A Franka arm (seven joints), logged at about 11 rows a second.
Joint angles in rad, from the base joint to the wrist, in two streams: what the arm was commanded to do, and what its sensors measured. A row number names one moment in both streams.
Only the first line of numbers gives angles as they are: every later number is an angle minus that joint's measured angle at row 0.
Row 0, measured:
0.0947 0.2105 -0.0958 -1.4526 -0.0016 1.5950 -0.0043
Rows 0 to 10, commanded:
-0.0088 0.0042 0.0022 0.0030 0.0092 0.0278 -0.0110
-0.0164 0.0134 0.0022 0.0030 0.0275 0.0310 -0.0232
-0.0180 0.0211 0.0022 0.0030 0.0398 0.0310 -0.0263
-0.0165 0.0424 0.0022 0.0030 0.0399 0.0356 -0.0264
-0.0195 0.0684 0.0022 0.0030 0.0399 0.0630 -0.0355
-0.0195 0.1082 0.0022 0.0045 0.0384 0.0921 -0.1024
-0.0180 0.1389 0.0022 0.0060 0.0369 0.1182 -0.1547
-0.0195 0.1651 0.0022 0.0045 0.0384 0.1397 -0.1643
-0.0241 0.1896 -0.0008 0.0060 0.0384 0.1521 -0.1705
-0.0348 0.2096 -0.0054 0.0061 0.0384 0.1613 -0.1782
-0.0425 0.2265 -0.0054 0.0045 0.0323 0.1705 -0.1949
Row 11, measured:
-0.0171 0.1932 -0.0026 -0.0067 0.0194 0.1564 -0.1425
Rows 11 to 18, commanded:
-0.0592 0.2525 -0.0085 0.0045 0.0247 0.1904 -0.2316
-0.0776 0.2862 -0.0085 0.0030 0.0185 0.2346 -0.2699
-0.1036 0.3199 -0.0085 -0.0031 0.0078 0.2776 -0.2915
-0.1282 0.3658 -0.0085 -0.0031 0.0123 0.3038 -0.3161
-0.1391 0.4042 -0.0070 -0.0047 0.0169 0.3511 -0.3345
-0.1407 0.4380 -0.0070 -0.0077 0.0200 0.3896 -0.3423
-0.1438 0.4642 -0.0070 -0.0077 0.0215 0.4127 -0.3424
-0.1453 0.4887 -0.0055 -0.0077 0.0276 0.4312 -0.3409
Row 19, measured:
-0.1422 0.4365 -0.0140 -0.0185 0.0160 0.3884 -0.3265
